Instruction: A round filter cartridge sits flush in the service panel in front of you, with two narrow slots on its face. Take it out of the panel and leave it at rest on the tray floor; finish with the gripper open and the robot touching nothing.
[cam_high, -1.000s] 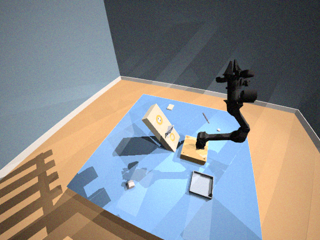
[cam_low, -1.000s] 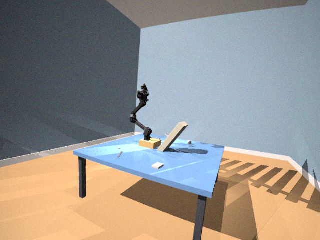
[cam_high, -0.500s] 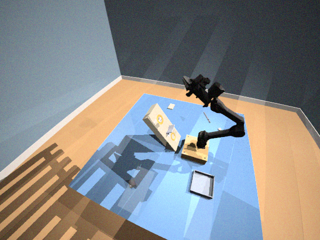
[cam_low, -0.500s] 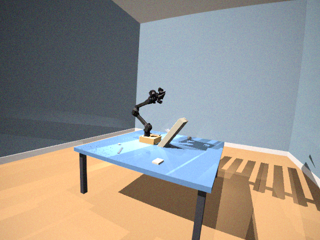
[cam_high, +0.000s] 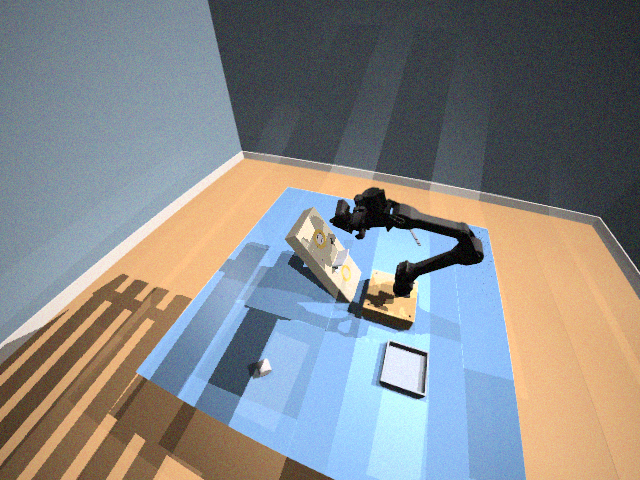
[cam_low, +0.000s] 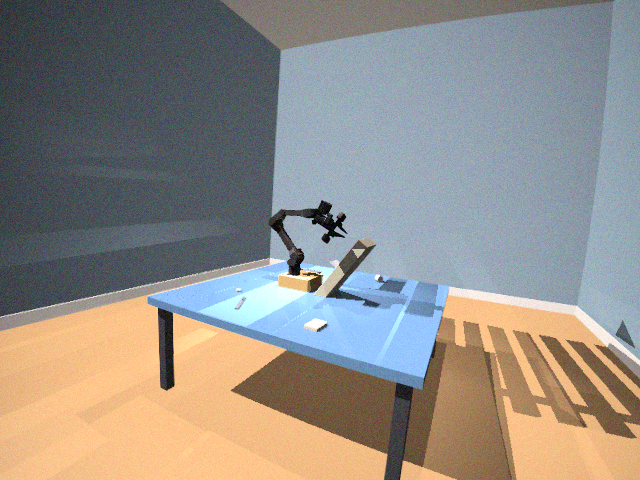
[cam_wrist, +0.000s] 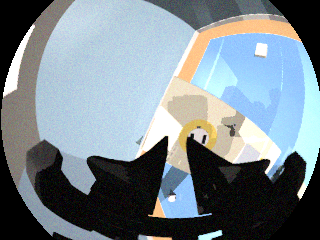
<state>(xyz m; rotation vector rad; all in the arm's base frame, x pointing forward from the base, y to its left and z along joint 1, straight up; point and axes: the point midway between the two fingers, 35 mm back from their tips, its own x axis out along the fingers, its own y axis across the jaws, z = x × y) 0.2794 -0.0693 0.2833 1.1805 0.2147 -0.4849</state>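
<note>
The white round filter cartridge is 100 mm below my gripper tip and 50 mm ahead of it. Round my gripper tip: grey tray: 360 mm to the left, 330 mm below, 310 mm behind; then beige service panel: 170 mm below, 10 mm to the left, 10 mm ahead.
</note>
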